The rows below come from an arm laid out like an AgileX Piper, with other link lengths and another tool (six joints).
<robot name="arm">
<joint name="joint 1" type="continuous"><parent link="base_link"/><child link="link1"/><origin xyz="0 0 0.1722"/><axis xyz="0 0 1"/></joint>
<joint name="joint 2" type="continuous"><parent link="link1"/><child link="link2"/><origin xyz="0 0 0" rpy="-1.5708 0 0"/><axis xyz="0 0 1"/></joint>
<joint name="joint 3" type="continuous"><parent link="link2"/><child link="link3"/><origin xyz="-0.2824 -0.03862 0"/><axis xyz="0 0 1"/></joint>
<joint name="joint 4" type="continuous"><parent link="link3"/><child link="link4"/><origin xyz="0.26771 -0.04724 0" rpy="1.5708 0 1.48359"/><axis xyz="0 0 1"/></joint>
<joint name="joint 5" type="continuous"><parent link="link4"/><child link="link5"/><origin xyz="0 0 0" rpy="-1.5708 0 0"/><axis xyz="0 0 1"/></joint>
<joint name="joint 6" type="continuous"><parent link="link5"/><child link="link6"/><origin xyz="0 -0.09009 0" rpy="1.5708 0 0"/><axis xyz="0 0 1"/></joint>
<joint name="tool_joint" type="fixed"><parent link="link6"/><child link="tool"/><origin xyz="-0.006 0.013 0.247" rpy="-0.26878 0 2.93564"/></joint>
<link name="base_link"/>
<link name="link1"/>
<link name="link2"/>
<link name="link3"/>
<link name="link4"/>
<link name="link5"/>
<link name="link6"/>
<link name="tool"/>
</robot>
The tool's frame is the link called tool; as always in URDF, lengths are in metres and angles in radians. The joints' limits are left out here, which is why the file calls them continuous.
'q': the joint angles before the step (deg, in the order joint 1, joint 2, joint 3, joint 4, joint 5, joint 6). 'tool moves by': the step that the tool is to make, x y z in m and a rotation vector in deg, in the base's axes. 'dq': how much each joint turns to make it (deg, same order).
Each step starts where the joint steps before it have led.
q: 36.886, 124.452, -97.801, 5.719, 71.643, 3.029
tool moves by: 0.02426, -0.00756, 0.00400, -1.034, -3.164, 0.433
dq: -0.579, 0.499, -2.166, -2.899, -0.258, 0.001
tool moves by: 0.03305, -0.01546, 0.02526, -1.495, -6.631, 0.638
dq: -0.257, -3.234, -0.002, -5.407, -1.237, 0.807
